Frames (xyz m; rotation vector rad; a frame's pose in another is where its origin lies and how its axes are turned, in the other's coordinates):
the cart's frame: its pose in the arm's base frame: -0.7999 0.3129 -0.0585 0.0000 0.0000 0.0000
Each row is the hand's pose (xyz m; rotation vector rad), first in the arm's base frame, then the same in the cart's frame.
Working: the arm's base frame: its pose in the cart's frame: 0.7999 -0.3129 0.0585 0.0000 0.0000 0.0000

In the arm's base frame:
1: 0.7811 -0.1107 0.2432 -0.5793 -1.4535 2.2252
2: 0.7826 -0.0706 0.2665 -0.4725 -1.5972 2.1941
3: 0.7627 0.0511 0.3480 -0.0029 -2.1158 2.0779
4: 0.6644 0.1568 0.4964 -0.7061 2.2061 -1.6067
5: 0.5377 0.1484 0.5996 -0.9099 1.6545 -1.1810
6: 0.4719 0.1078 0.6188 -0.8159 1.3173 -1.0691
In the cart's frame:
1: 1.5810 -0.4236 0.3017 -0.5793 -1.4535 2.2252
2: 1.5825 -0.3835 0.3250 -0.4725 -1.5972 2.1941
3: 1.5626 -0.2618 0.4065 -0.0029 -2.1158 2.0779
4: 1.4643 -0.1561 0.5549 -0.7061 2.2061 -1.6067
5: 1.3376 -0.1645 0.6581 -0.9099 1.6545 -1.1810
6: 1.2718 -0.2051 0.6773 -0.8159 1.3173 -1.0691

